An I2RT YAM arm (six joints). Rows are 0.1 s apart.
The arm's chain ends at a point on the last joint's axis. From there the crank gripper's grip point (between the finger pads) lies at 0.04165 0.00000 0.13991 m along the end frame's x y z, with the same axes.
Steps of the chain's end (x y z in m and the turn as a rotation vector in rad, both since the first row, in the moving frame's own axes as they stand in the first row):
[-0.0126 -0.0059 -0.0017 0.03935 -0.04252 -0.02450]
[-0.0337 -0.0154 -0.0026 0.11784 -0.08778 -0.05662]
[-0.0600 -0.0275 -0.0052 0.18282 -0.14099 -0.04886]
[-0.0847 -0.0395 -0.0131 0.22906 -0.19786 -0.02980]
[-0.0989 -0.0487 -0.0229 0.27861 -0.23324 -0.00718]
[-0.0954 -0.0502 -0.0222 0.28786 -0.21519 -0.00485]
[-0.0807 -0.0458 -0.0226 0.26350 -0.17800 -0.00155]
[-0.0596 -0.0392 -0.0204 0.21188 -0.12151 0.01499]
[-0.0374 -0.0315 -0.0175 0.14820 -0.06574 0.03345]
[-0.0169 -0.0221 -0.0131 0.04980 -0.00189 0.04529]
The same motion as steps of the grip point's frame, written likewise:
[-0.0187 -0.0124 -0.0002 0.03935 -0.04252 -0.02450]
[-0.0466 -0.0340 -0.0006 0.11784 -0.08778 -0.05662]
[-0.0806 -0.0549 -0.0033 0.18282 -0.14099 -0.04886]
[-0.1133 -0.0728 -0.0115 0.22906 -0.19786 -0.02980]
[-0.1321 -0.0883 -0.0226 0.27861 -0.23324 -0.00718]
[-0.1259 -0.0910 -0.0224 0.28786 -0.21519 -0.00485]
[-0.1059 -0.0831 -0.0223 0.26350 -0.17800 -0.00155]
[-0.0765 -0.0686 -0.0195 0.21188 -0.12151 0.01499]
[-0.0463 -0.0511 -0.0165 0.14820 -0.06574 0.03345]
[-0.0170 -0.0272 -0.0131 0.04980 -0.00189 0.04529]

